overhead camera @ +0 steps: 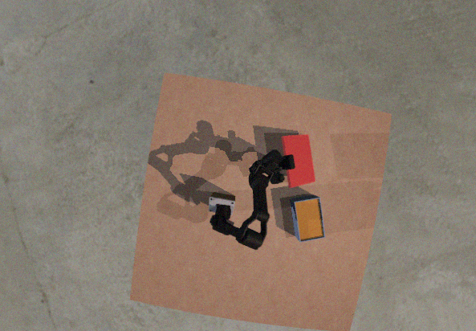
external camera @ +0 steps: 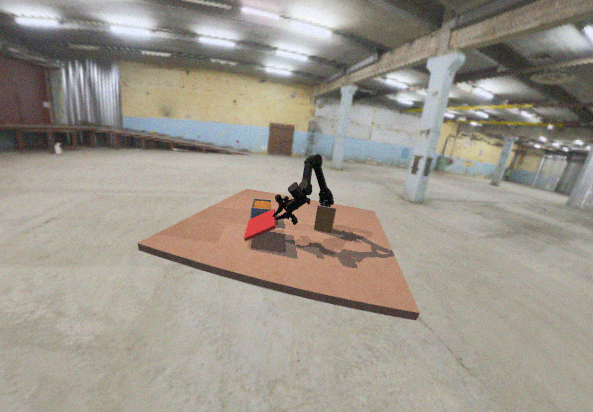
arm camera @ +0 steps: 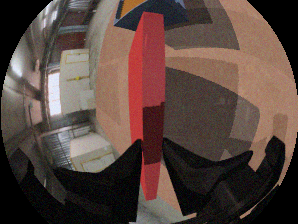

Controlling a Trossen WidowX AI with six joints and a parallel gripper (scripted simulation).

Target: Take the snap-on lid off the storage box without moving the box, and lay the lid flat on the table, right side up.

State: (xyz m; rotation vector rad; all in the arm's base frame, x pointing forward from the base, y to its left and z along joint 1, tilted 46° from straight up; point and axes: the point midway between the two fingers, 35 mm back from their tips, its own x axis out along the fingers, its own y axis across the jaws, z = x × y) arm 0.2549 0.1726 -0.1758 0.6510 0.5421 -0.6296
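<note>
Right now my gripper tip is 70 mm short of the red lid, 20 mm to the right of it and 40 mm above it. Round my gripper tip: blue storage box (150 mm ahead, 270 mm to the right, 70 mm below).
</note>
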